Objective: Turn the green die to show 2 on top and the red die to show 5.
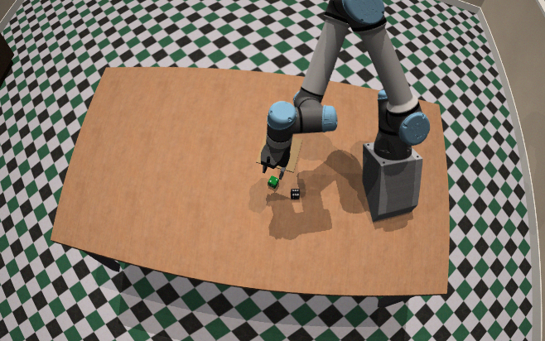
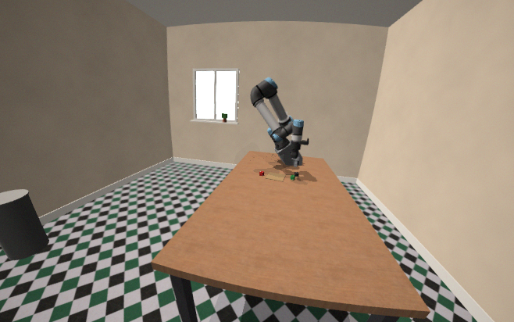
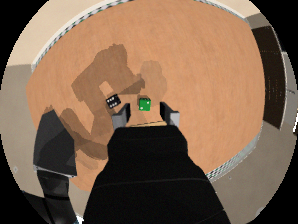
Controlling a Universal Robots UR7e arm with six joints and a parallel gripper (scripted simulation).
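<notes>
My hand is 1 cm past the green die, 1 cm to the left of it and 12 cm above it. Also, from my hand: black die (8 cm behind, 4 cm to the left, 12 cm below); tan mat (4 cm behind, 14 cm to the right, 13 cm below); red die (7 cm behind, 25 cm to the right, 12 cm below).
</notes>
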